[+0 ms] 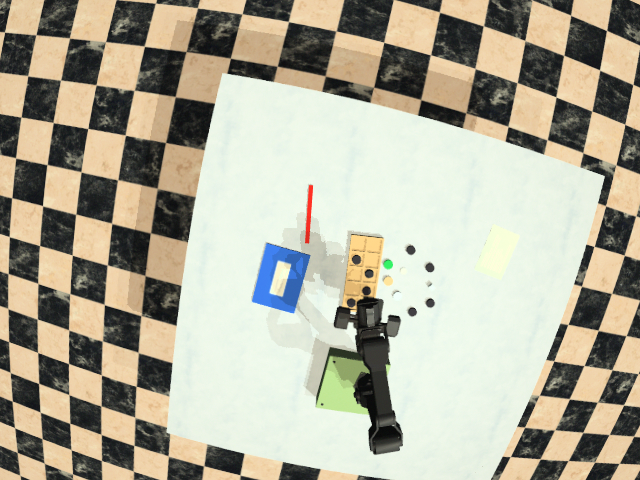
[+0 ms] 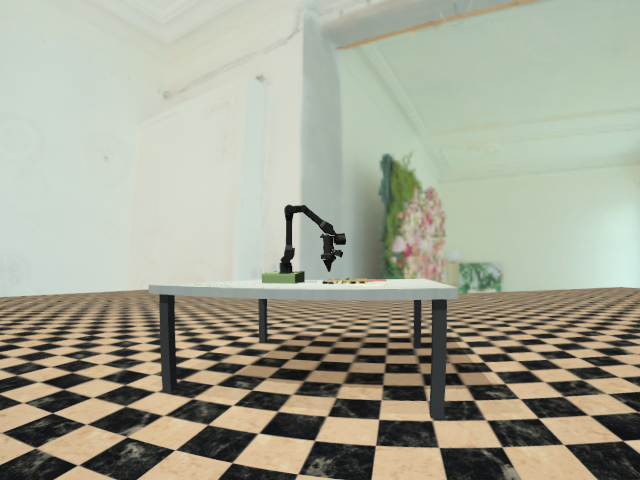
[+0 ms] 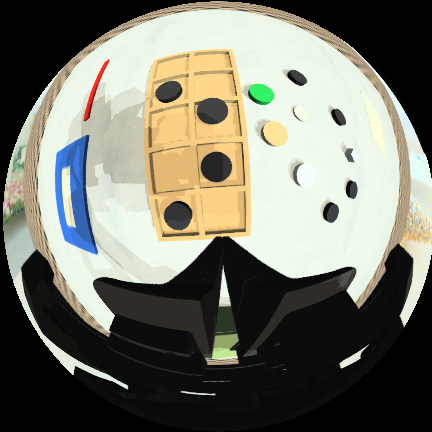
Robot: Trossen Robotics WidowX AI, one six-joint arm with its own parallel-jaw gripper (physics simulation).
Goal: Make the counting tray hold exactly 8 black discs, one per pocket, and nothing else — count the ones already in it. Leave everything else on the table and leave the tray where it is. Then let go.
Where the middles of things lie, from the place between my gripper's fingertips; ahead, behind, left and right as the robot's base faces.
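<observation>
Tan counting tray (image 1: pixel 369 248): 40 mm to the left of my hand, 60 mm below it, 90 mm ahead of it.
</observation>
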